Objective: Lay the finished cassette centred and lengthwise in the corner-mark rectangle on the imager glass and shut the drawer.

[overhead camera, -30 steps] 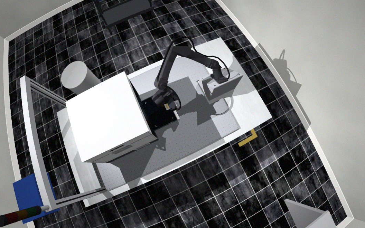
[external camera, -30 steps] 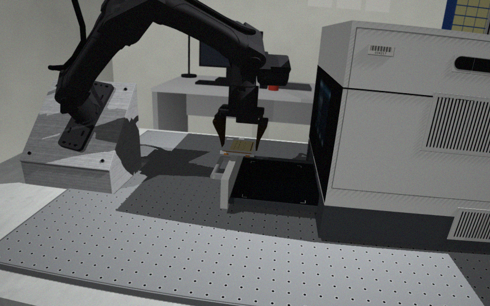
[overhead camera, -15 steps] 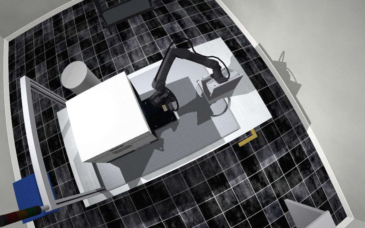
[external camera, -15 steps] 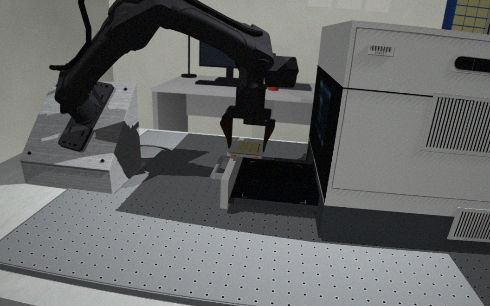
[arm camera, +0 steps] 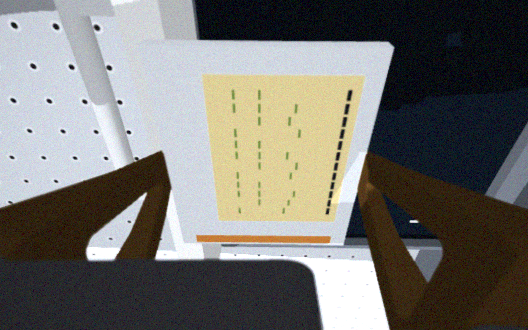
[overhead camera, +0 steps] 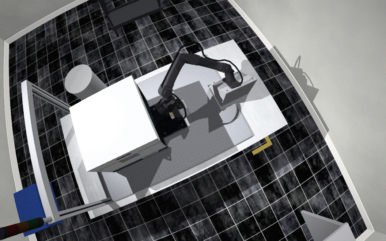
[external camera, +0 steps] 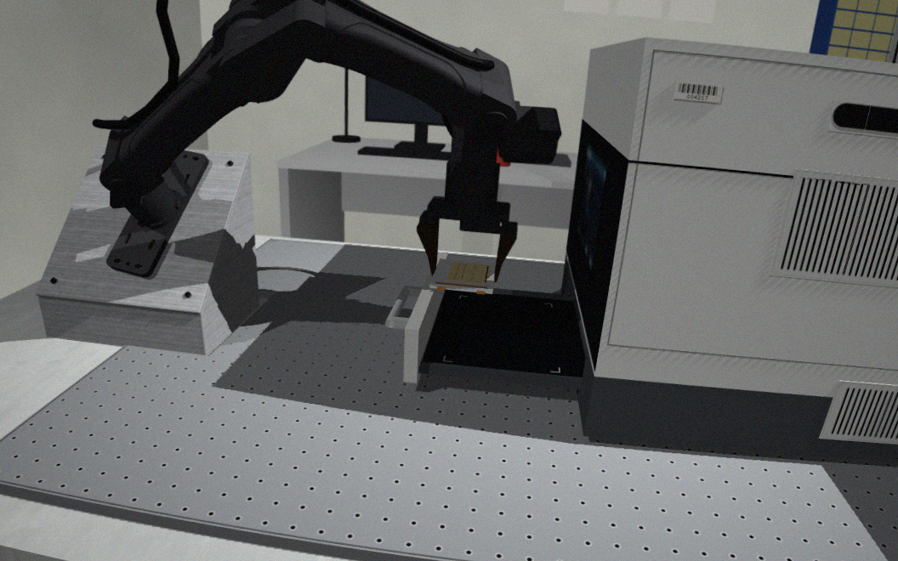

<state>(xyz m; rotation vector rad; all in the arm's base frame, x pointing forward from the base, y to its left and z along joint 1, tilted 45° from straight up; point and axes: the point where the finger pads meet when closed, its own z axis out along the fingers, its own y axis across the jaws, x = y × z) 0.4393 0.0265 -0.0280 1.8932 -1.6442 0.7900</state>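
Right now my hand is 7 cm short of the drawer, 7 cm above it and 1 cm to the right of it. Also, from my hand: finished cassette right at my hand; frame rail 73 cm ahead, 48 cm above, 8 cm to the left.
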